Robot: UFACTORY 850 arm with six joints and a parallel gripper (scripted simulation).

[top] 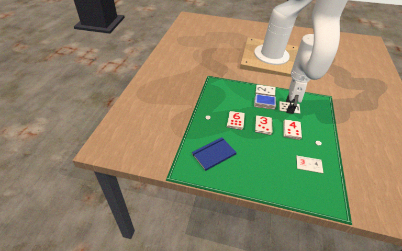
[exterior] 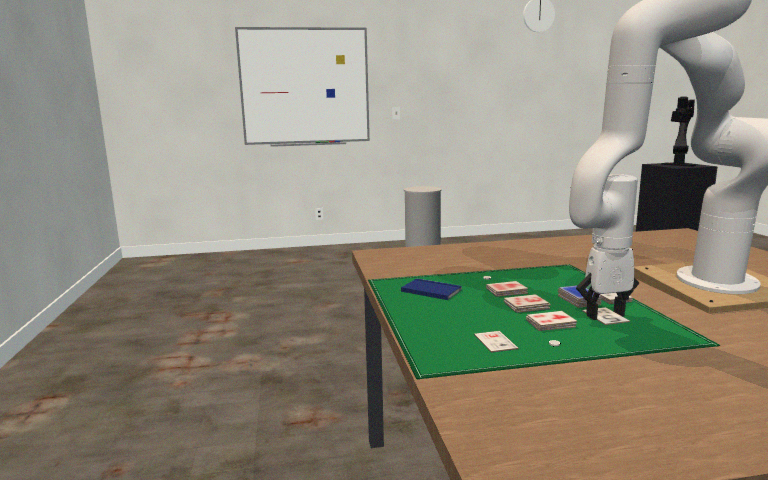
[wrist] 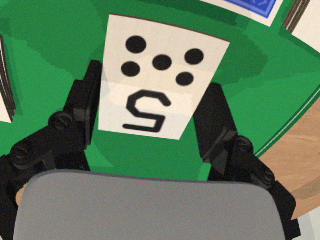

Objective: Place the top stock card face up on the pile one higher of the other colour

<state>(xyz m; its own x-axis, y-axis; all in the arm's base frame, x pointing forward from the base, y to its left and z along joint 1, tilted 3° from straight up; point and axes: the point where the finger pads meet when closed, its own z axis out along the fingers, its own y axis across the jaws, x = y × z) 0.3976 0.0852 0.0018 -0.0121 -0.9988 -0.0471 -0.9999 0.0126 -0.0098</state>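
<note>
Right now the black 5 card is 1 cm below my hand. Also, from my hand: green card cloth: 18 cm ahead, 12 cm to the right, 3 cm below; small reference card: 31 cm ahead, 6 cm to the left, 1 cm below; black 2: 9 cm behind, 11 cm to the right, 1 cm below.
</note>
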